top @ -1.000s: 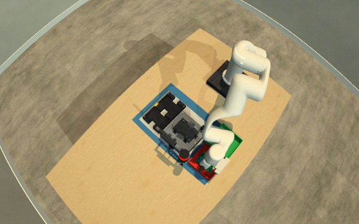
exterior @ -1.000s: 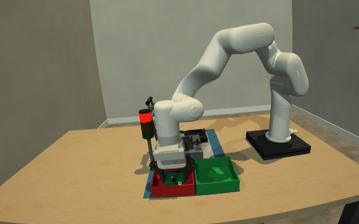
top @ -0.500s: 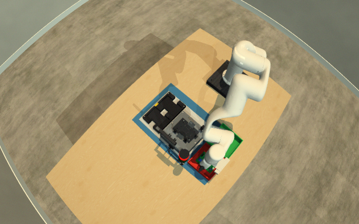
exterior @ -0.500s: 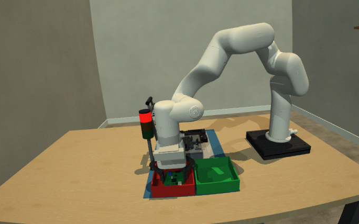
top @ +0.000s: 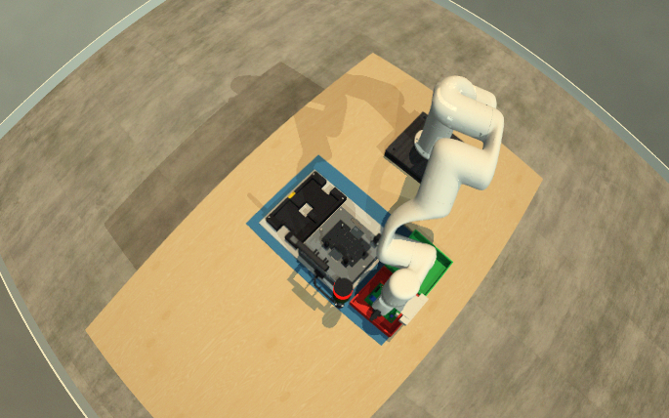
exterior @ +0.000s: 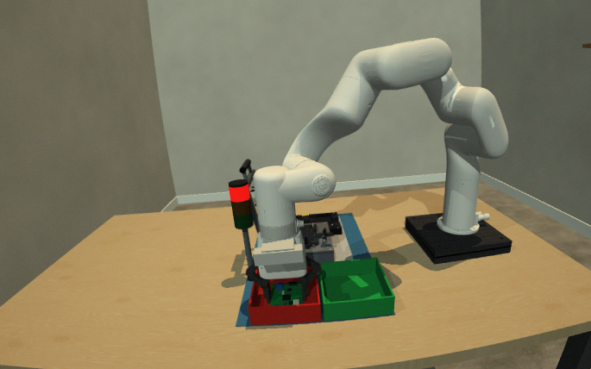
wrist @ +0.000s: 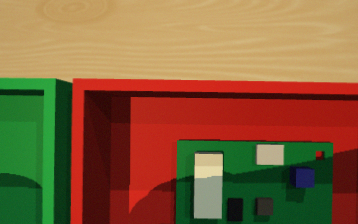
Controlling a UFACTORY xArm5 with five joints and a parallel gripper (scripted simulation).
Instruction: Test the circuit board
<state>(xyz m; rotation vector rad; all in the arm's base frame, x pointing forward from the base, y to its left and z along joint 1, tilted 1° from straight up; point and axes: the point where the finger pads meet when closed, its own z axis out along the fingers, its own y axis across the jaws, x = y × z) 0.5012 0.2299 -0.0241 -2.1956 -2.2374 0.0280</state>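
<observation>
Right now the red bin is 1 cm below my hand. The rest, counted from my hand: green bin (15 cm behind, 1 cm below); tester lid (7 cm ahead, 20 cm to the right, 16 cm above); green circuit board (1 cm below).
</observation>
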